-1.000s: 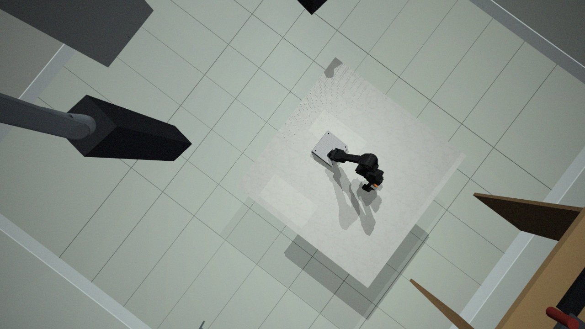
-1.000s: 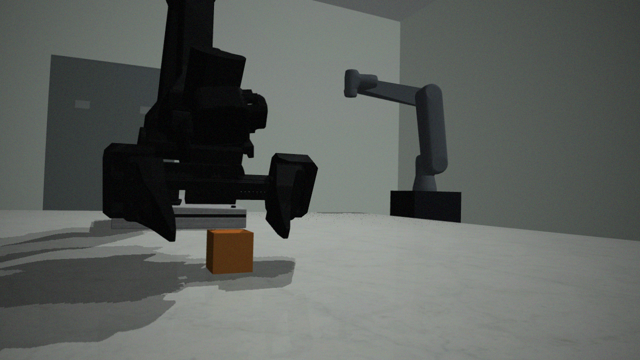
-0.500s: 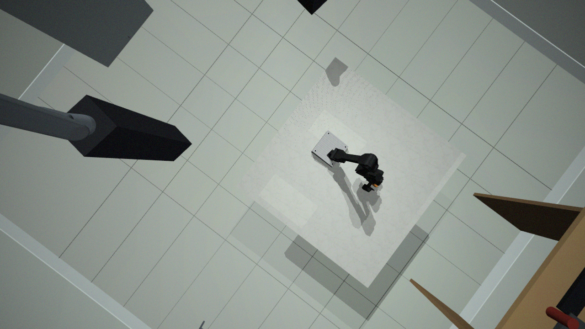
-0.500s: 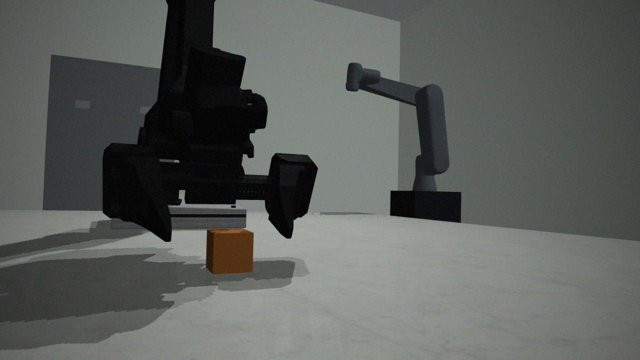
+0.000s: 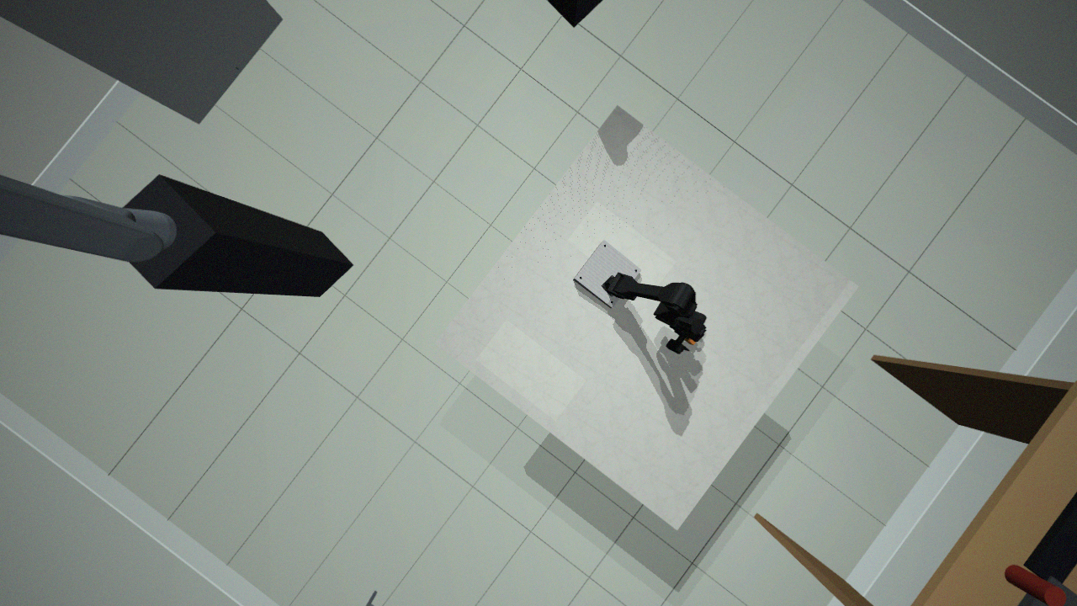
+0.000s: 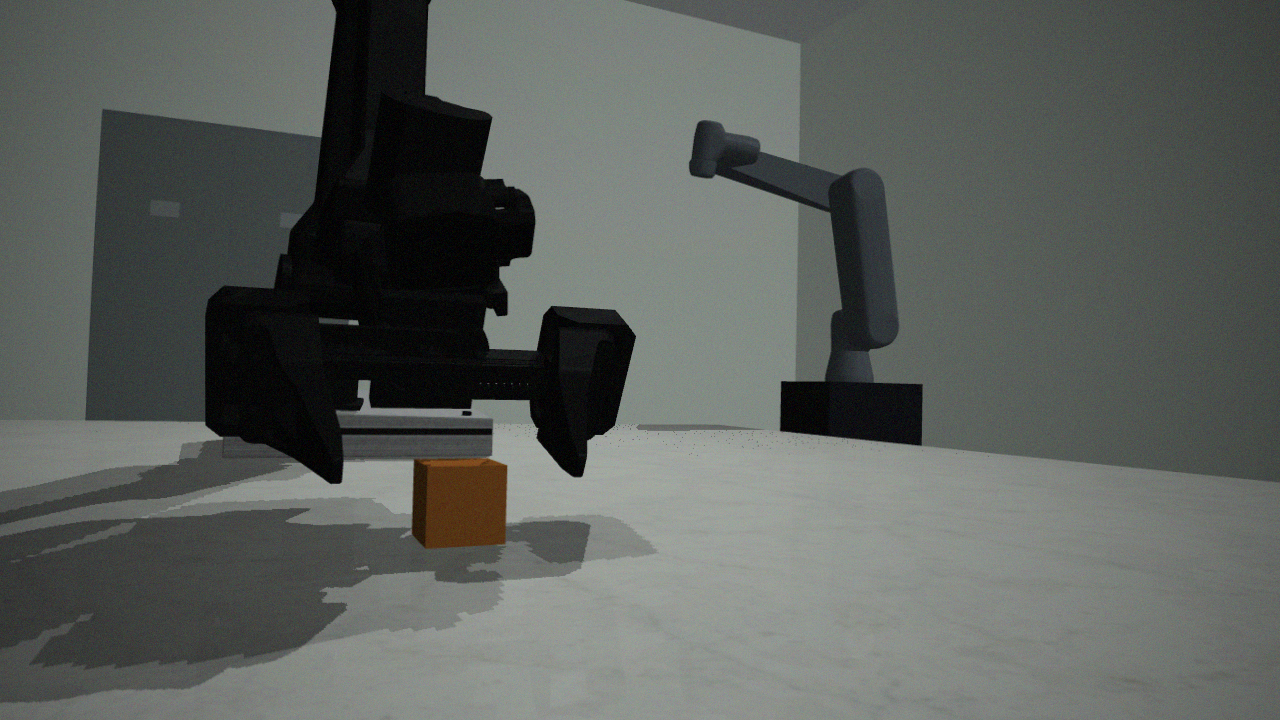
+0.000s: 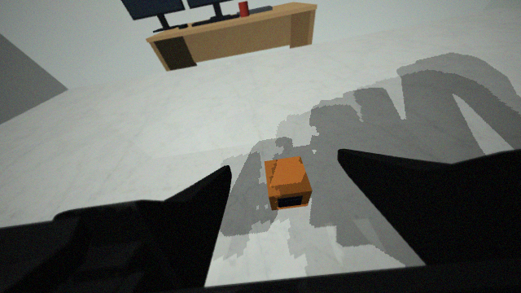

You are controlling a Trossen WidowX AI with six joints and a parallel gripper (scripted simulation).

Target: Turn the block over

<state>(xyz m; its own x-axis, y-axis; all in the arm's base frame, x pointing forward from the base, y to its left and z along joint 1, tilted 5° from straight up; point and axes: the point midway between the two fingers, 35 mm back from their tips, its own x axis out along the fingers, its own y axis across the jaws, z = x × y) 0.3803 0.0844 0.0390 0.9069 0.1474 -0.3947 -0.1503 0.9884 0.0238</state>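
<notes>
My gripper tip is now 2 cm past the orange block and 1 cm above it.
</notes>
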